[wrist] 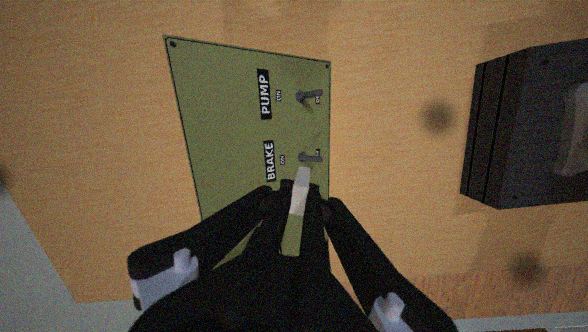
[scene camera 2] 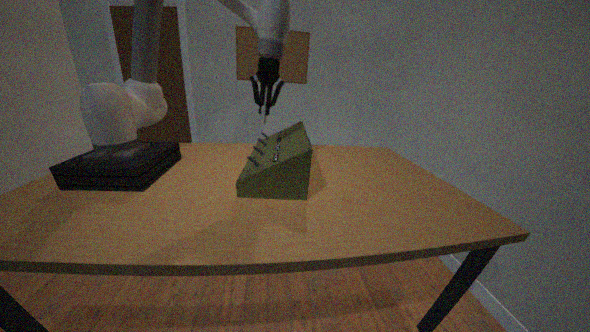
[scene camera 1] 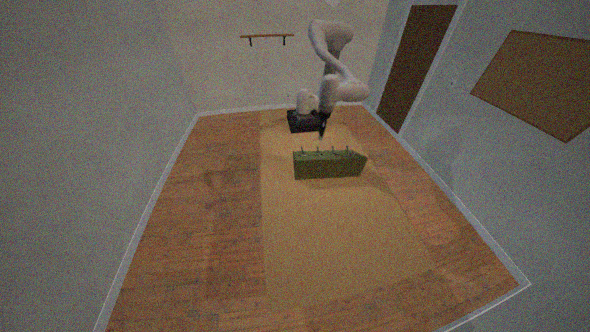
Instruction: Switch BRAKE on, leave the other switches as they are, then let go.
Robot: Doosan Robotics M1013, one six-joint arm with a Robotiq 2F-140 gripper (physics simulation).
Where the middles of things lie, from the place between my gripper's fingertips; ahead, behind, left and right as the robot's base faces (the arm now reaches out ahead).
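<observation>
Sloped switch box [scene camera 2: 283, 169]: my gripper 8 cm short of it, 4 cm to the right of it, 14 cm above it.
</observation>
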